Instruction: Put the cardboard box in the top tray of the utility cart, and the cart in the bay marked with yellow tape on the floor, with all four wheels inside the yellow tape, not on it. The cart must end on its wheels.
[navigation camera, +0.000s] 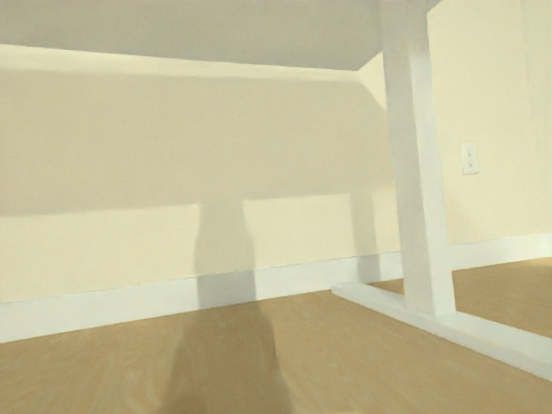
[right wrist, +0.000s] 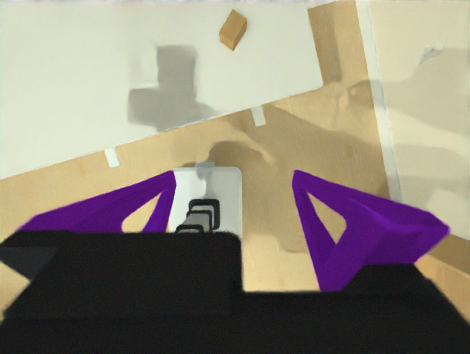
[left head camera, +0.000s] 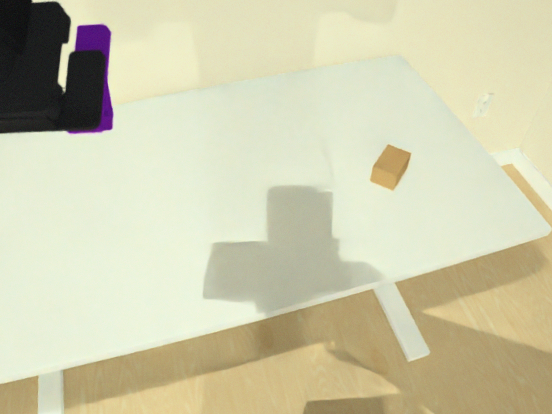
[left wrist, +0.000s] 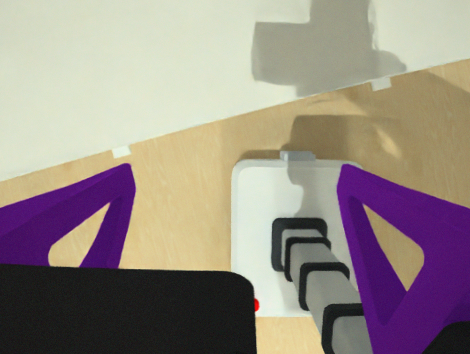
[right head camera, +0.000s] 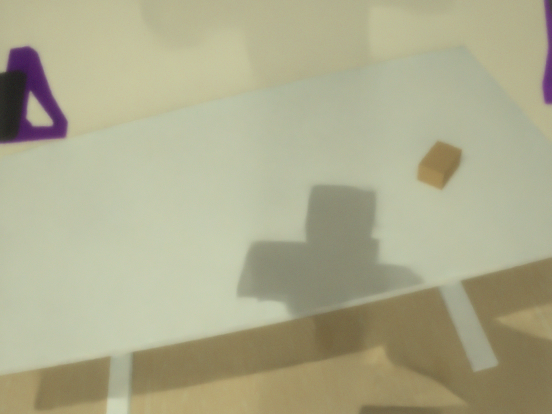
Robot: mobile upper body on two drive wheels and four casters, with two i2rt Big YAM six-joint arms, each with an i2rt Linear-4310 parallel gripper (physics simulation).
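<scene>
A small brown cardboard box [left head camera: 390,167] [right head camera: 439,165] [right wrist: 233,30] sits on the white table [left head camera: 150,200] [right head camera: 150,225] [right wrist: 60,75] [left wrist: 100,75], toward its far right end. My left gripper [left wrist: 236,176] is open, with nothing between its purple fingers; one finger shows at the upper left of both head views. My right gripper [right wrist: 234,177] is open and empty, with one finger partly in view at the right edge of the right head view. Both grippers are apart from the box. The utility cart and the yellow tape bay do not show in these views.
The robot's white base [left wrist: 255,200] [right wrist: 230,185] and grey column stand close to the table's front edge. A white table leg [navigation camera: 420,175] with a long foot [navigation camera: 480,335] stands ahead at the right. A wall with a white baseboard [navigation camera: 125,300] runs behind the table. A wooden-coloured object [right wrist: 445,272] shows at the right edge.
</scene>
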